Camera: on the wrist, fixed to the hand. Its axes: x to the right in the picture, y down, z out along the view.
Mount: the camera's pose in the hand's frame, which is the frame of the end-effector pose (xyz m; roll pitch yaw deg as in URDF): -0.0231 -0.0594 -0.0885 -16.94 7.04 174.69
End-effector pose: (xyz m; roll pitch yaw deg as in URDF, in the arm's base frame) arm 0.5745 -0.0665 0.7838 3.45 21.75 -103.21
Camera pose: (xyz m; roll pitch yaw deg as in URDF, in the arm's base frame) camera 0.5346 -0.0001 0.7070 -18.21 -14.93 70.91
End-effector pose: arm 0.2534 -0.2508 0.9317 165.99 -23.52 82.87
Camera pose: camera 0.1688 -0.2903 0.9880 178.58 15.36 -93.60
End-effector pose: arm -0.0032 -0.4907 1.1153 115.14 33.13 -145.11
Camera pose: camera 0.0802 -0.5610 1.1144 -128.47 -40.79 29.44
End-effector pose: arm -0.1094 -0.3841 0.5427 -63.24 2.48 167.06
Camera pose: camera -0.0638 -0.2861 0.5569 46.73 5.41 -9.02
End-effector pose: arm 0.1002 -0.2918 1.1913 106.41 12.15 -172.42
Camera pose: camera 0.1427 -0.3887 1.1649 -121.52 -19.15 2.01
